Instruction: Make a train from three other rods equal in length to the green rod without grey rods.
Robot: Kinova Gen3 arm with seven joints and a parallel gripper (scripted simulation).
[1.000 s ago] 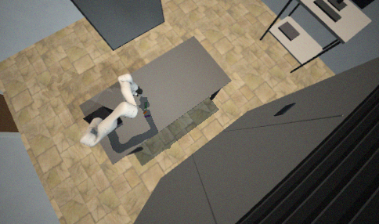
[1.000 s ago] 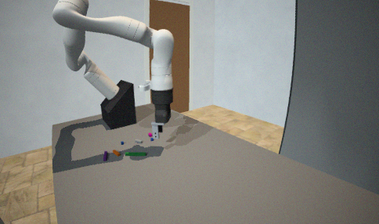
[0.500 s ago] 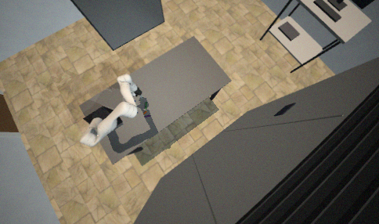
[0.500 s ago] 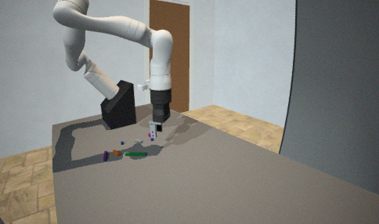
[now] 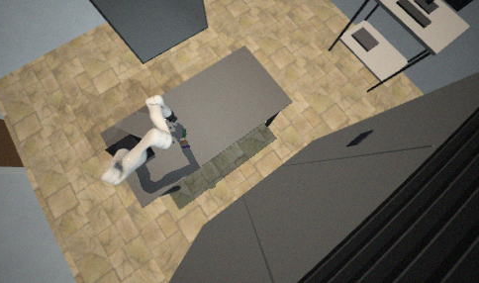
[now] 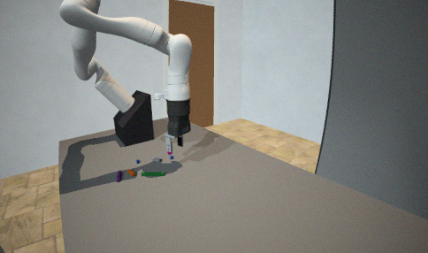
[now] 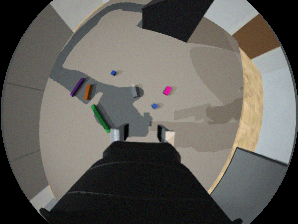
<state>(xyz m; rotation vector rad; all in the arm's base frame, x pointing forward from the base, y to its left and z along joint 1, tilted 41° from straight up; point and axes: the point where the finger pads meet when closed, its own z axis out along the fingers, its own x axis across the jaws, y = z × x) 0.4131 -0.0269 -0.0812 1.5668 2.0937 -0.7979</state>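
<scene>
The magenta rod lies 100 mm behind my hand, 30 mm to the left of it and 80 mm below it. From my hand the other things lie so: orange rod 30 mm behind, 170 mm to the right, 80 mm below; green rod 20 mm ahead, 110 mm to the right, 80 mm below; grey rod 70 mm behind, 50 mm to the right, 80 mm below.
</scene>
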